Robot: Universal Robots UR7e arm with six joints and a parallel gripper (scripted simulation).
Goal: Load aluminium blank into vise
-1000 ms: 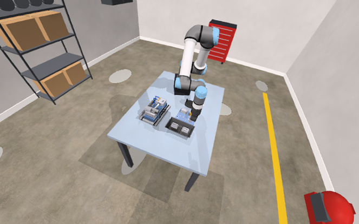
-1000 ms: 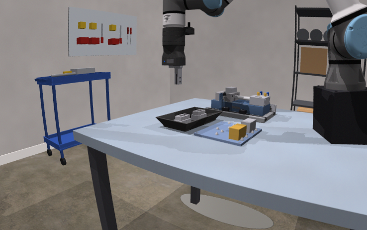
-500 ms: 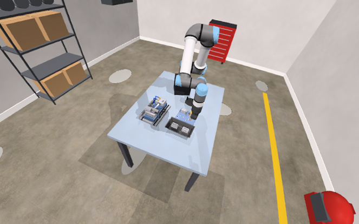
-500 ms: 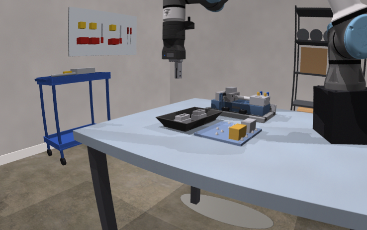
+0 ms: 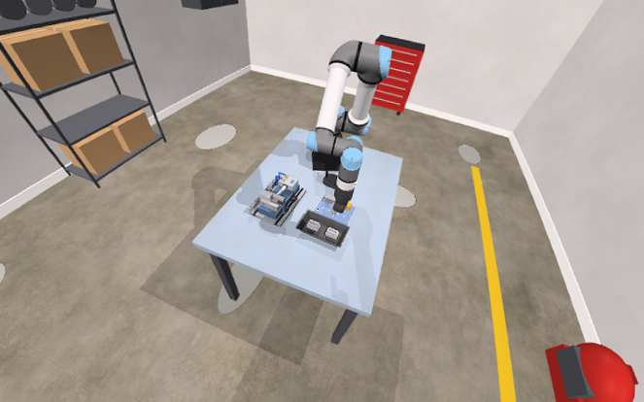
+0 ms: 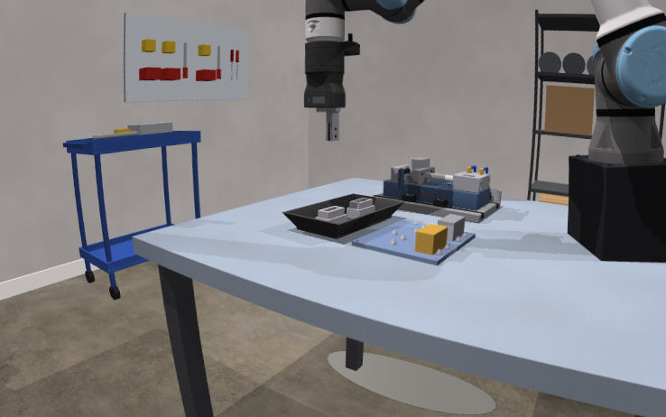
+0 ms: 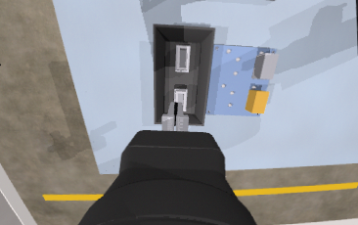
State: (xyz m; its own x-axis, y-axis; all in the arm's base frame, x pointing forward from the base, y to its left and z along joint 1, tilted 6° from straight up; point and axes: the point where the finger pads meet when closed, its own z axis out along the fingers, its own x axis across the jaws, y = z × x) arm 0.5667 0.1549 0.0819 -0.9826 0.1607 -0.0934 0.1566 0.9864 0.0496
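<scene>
Right now my hand is 31 cm to the left of the vise, 16 cm above it and 14 cm past it. Also, from my hand: brass blank 22 cm behind, 17 cm below, 4 cm to the left.
</scene>
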